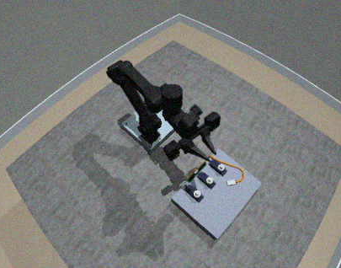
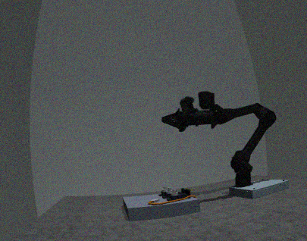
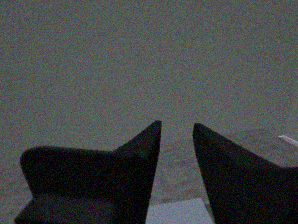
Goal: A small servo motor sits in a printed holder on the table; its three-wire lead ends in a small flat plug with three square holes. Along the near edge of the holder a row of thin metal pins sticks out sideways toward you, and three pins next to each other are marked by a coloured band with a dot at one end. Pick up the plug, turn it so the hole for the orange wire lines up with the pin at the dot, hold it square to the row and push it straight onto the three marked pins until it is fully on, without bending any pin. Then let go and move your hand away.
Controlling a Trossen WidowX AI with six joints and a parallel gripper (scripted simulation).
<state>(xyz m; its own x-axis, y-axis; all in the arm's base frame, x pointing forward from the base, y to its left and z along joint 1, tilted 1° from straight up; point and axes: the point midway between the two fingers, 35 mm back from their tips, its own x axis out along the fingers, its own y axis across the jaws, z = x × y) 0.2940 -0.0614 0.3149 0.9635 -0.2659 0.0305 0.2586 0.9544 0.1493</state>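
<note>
My gripper tip is now 28 cm above the red dot, 6 cm past it and 5 cm to the right of it. Round my gripper tip: pale grey holder plate (33 cm below, 10 cm ahead, 4 cm to the left).
</note>
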